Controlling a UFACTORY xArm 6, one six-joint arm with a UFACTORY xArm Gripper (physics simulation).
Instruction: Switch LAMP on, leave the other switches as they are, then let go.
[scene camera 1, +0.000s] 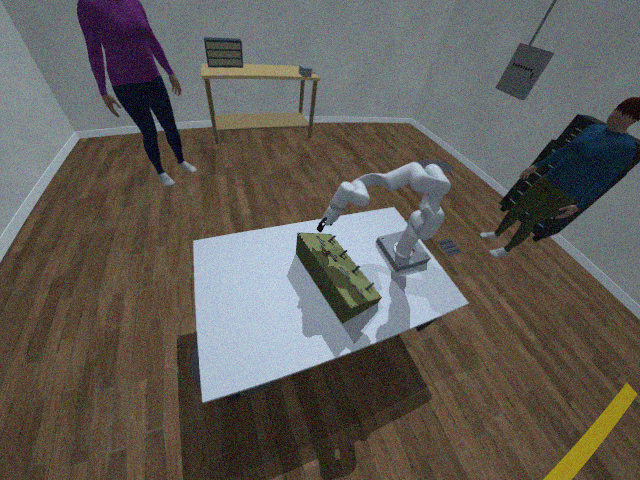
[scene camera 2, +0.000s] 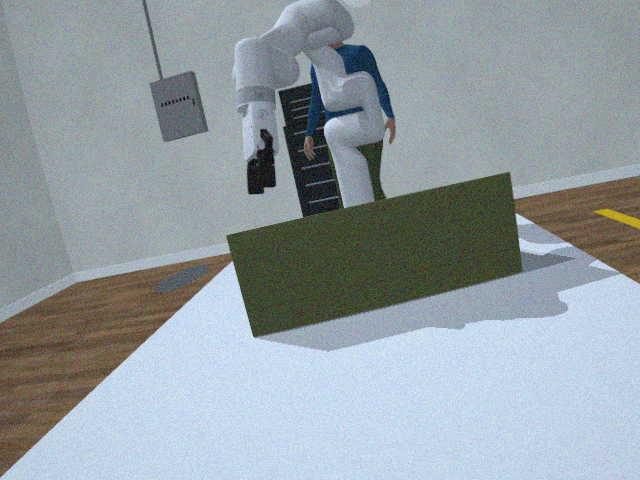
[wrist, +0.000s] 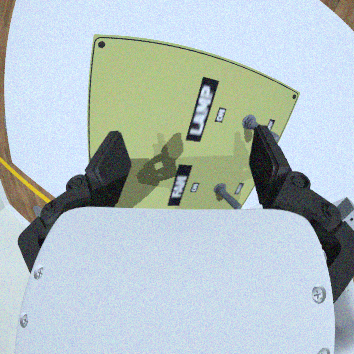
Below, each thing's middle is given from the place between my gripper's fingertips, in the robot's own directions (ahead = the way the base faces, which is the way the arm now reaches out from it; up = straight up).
Labels:
The olive switch box (scene camera 2: 308, 270) lies 180 mm to the left of my hand and 150 mm below it.

